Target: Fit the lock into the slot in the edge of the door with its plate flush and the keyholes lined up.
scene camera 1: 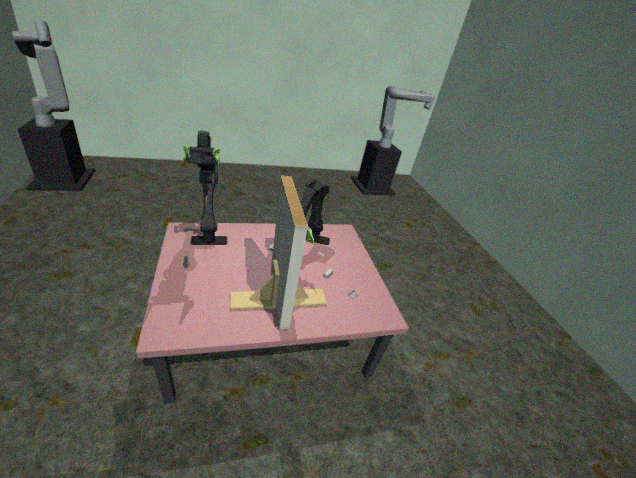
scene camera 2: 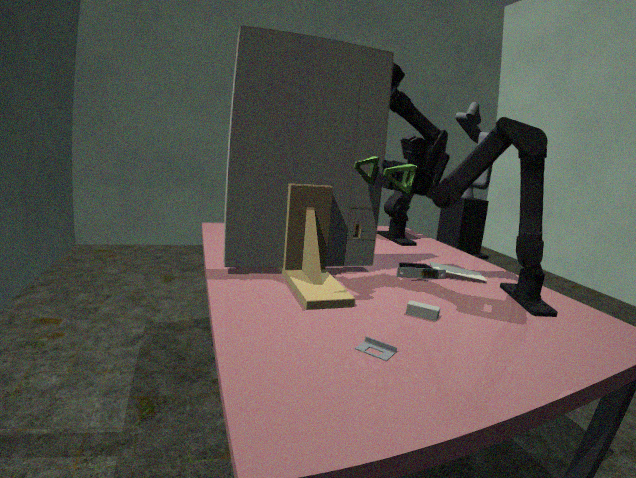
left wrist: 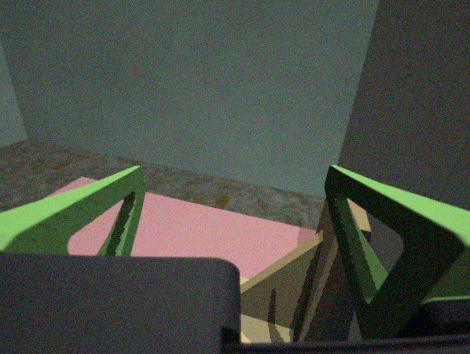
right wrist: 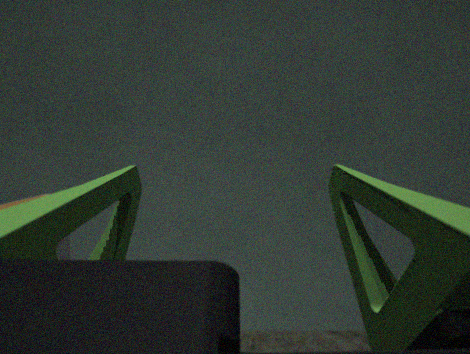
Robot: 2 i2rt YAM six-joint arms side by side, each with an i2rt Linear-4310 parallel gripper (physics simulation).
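Places are measured from the left arm's base along level axes (x back, y right, z up), in metres.
Pixels of known places: left gripper, fingertip midpoint: point(scene camera 1: 305, 243) point(scene camera 2: 369, 168) point(left wrist: 235, 176); right gripper, fingertip midpoint: point(scene camera 1: 200, 152) point(right wrist: 235, 176); left arm's base, link origin: point(scene camera 2: 526, 300); right arm's base, link origin: point(scene camera 1: 209, 241) point(scene camera 2: 395, 239).
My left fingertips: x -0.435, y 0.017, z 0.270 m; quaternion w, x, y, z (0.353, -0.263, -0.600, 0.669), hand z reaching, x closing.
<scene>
Ahead of a thing's pixels: the offset from my left fingertips to its top centre. Level surfaces: height alone.
The upright grey door @(dx -0.138, dy +0.068, dz +0.300 m) point(scene camera 1: 300, 256) point(scene camera 2: 303, 118) point(left wrist: 425, 90) stands in a wooden stand. A small keyhole opening point(scene camera 2: 357, 230) shows low on its face; the edge slot is not visible. The lock @(dx +0.173, dy +0.138, dz -0.244 m) point(scene camera 2: 411, 271), a flat case with a long pale plate @(dx +0.299, dy +0.157, dz -0.248 m) point(scene camera 2: 462, 273), lies on the table behind the door's far edge; in scene camera 1 it is mostly hidden by the door. My left gripper point(scene camera 1: 309, 234) point(scene camera 2: 381, 172) point(left wrist: 235, 176) is open and empty, above the table beside the door's upright edge. My right gripper point(scene camera 1: 202, 153) point(right wrist: 235, 176) is open and empty, raised high, away from the door.
The wooden stand point(scene camera 1: 245, 300) point(scene camera 2: 329, 298) point(left wrist: 280, 300) spreads to both sides of the door. A pale block @(dx +0.127, dy -0.147, dz -0.248 m) point(scene camera 1: 328, 273) point(scene camera 2: 422, 310) and a small plate with a cut-out @(dx +0.018, dy -0.300, dz -0.260 m) point(scene camera 1: 353, 294) point(scene camera 2: 366, 349) lie on the pink table @(dz -0.270 m) point(scene camera 1: 205, 328) point(scene camera 2: 308, 411). A small dark piece @(dx -0.064, dy +0.578, dz -0.194 m) point(scene camera 1: 186, 261) lies at the left.
</scene>
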